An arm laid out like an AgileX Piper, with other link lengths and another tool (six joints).
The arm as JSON. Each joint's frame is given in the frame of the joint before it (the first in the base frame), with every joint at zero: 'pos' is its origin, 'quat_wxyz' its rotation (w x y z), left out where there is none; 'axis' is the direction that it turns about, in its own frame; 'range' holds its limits. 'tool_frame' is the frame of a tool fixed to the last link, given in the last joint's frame.
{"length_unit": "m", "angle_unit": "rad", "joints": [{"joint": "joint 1", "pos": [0.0, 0.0, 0.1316], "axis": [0.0, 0.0, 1.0], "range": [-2.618, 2.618]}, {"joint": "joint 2", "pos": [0.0, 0.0, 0.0], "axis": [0.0, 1.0, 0.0], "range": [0.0, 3.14]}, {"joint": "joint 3", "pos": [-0.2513, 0.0, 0.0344], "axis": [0.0, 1.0, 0.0], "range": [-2.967, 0.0]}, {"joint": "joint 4", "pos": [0.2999, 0.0, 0.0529], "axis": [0.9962, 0.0, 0.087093], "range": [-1.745, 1.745]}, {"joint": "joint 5", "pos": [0.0, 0.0, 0.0], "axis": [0.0, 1.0, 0.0], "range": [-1.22, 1.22]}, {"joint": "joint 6", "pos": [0.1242, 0.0, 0.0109], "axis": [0.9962, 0.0, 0.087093], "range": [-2.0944, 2.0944]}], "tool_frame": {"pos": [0.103, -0.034, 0.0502], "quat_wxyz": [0.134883, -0.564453, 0.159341, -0.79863]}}
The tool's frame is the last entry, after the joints.
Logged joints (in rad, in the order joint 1, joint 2, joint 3, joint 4, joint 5, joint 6), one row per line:
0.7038, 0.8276, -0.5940, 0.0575, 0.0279, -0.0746
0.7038, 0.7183, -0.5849, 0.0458, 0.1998, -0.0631
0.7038, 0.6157, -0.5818, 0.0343, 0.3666, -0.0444
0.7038, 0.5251, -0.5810, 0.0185, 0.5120, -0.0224
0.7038, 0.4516, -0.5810, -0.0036, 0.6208, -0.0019
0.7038, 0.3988, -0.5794, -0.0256, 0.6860, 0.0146
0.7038, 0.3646, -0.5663, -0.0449, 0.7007, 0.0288
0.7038, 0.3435, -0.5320, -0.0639, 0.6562, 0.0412
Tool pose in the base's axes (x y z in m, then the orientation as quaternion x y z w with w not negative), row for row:
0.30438, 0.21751, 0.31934, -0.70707, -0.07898, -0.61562, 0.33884
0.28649, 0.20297, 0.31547, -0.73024, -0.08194, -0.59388, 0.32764
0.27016, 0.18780, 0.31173, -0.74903, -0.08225, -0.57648, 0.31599
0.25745, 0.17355, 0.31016, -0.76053, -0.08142, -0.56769, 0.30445
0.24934, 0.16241, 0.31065, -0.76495, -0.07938, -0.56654, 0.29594
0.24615, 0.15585, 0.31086, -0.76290, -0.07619, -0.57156, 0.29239
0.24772, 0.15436, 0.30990, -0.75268, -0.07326, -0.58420, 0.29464
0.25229, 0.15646, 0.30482, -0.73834, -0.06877, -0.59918, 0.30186
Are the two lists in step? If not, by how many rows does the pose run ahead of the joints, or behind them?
The pose runs 1 row ahead of the joints: the pose in row i belongs to the joints in row i + 1.
